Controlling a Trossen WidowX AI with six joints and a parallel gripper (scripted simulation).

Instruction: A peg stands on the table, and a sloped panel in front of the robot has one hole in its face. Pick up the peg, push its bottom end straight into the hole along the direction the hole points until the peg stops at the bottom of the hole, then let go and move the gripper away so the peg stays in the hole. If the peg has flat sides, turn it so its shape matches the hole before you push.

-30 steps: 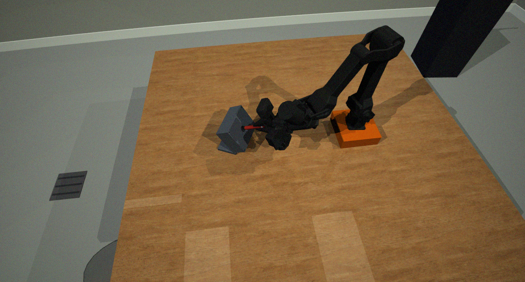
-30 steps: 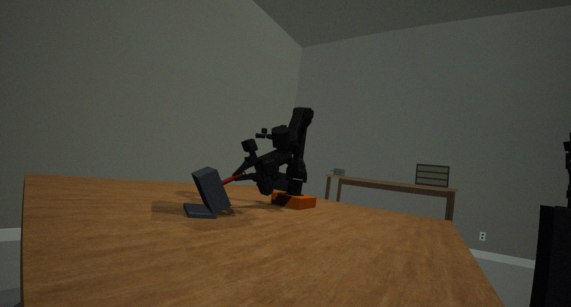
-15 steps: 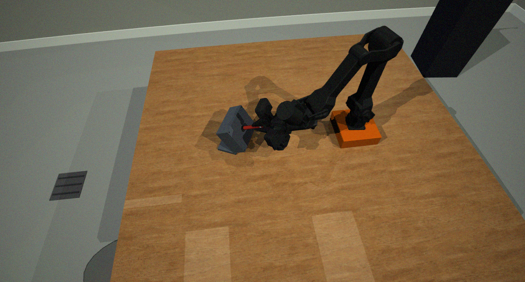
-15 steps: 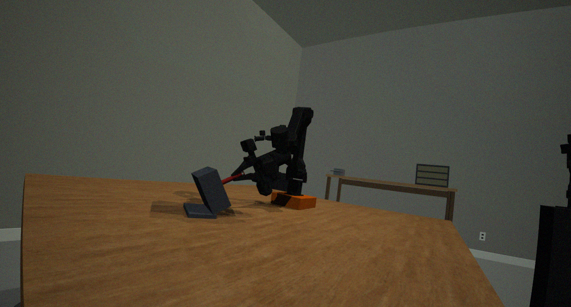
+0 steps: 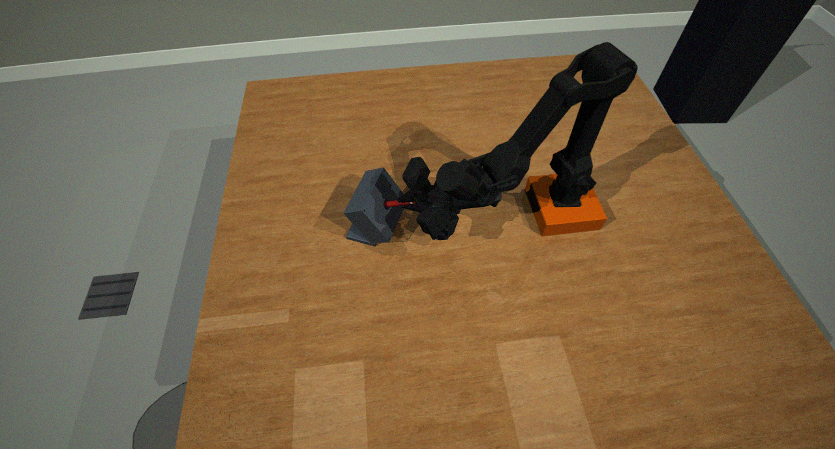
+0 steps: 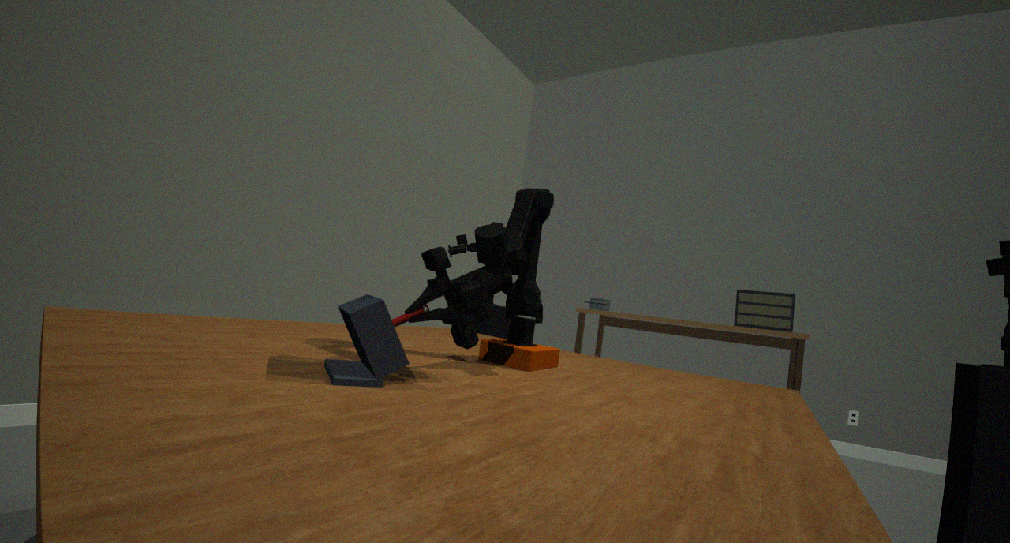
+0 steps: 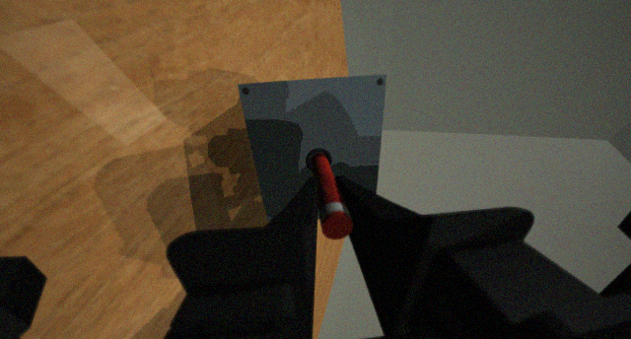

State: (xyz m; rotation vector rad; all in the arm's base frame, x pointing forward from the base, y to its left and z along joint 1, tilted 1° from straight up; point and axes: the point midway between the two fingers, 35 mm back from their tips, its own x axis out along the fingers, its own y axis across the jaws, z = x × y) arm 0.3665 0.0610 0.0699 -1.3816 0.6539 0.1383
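The sloped panel lies 50 mm ahead of my gripper tip, 20 mm to the right of it and 30 mm below it. The rest, counted from my gripper tip: panel foot 80 mm ahead, 30 mm to the right, 100 mm below; red peg 10 mm behind, 10 mm above.
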